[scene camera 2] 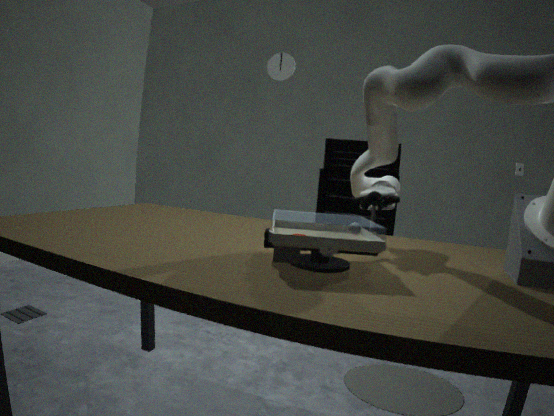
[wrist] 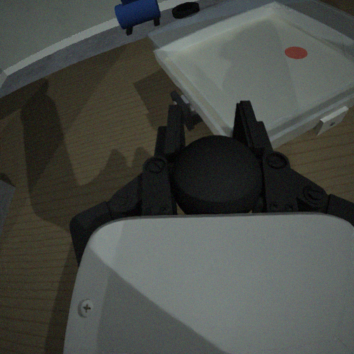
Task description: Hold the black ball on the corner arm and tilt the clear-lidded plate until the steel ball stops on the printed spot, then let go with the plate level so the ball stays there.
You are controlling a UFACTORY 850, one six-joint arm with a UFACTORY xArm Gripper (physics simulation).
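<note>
The clear-lidded plate (scene camera 2: 345, 243) (wrist: 200, 111) sits on its pivot, its right side a little lower than its left in the scene view. The orange-red printed spot (scene camera 2: 299, 235) (wrist: 296, 52) lies toward the plate's left in the scene view. The grey steel ball (scene camera 2: 354, 227) shows dimly through the lid near the right side, apart from the spot; it does not show in the wrist view. My gripper (scene camera 2: 374, 214) (wrist: 208, 120) is shut on the black ball (wrist: 218, 175) at the plate's near corner in the wrist view. The corner arm is hidden beneath the black ball.
The plate's round black foot (scene camera 2: 330, 265) stands on the wooden table (scene camera 2: 200, 260). A blue cylinder (wrist: 137, 13) and a black ring (wrist: 185, 10) show beyond the plate. The robot's grey base block (scene camera 2: 520, 240) is at the right. A black slatted object (scene camera 2: 345, 175) stands behind the table.
</note>
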